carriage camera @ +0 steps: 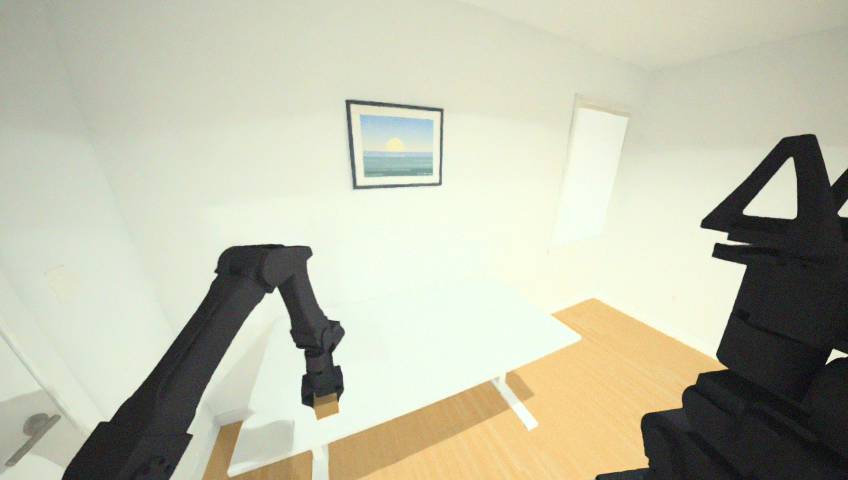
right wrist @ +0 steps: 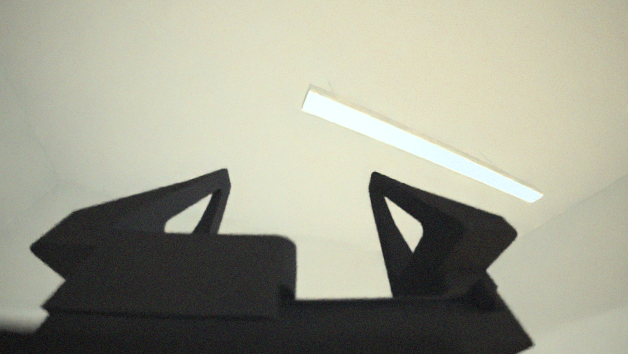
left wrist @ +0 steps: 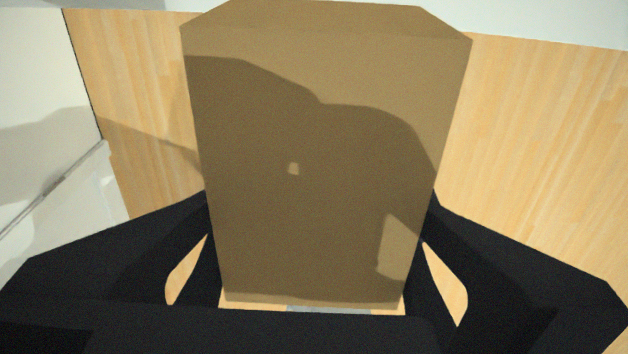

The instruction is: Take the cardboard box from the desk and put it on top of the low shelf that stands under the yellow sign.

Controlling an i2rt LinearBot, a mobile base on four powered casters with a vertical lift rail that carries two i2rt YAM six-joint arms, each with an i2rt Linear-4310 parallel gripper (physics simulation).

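Note:
The brown cardboard box is held between the fingers of my left gripper, which is shut on it. In the left wrist view the box fills the middle, with floor and a strip of white surface behind it. The white desk stands in the lower middle of the carriage view, behind the box. My right gripper is open and empty, raised and pointing up toward the ceiling. The low shelf and the yellow sign do not show in any view.
A framed sunset picture hangs on the wall above the desk. A window is farther right. Wood floor lies right of and below the desk. A door handle shows at the lower left. A ceiling light shows above.

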